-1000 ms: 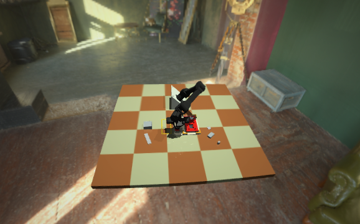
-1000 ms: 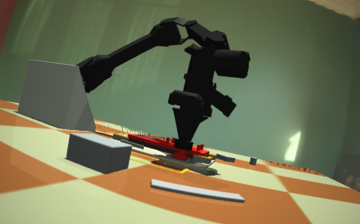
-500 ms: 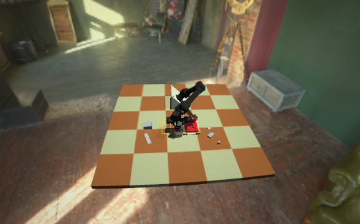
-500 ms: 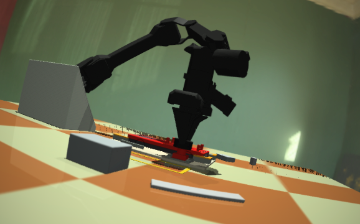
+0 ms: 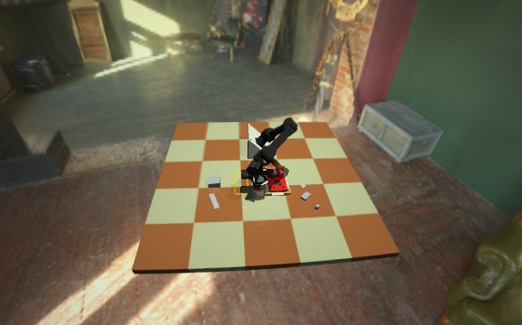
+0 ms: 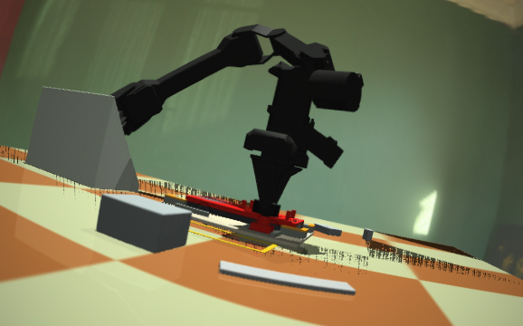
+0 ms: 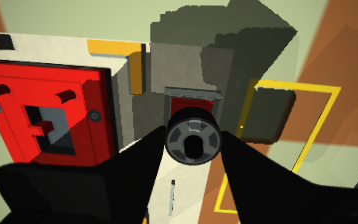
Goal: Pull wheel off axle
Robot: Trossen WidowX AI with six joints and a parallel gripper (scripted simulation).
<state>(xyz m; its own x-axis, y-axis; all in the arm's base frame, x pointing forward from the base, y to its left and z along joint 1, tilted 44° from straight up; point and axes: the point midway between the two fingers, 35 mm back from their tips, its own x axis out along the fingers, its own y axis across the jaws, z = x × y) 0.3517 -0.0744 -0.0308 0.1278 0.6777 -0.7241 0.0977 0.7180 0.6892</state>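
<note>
My gripper tip is now 10 mm above the upright axle. From my gripper tip the other things lie so: dark grey wheel right at my gripper tip; then flat grey bar 60 mm ahead, 260 mm to the right, 40 mm below; then grey block 80 mm behind, 250 mm to the right, 20 mm below.
</note>
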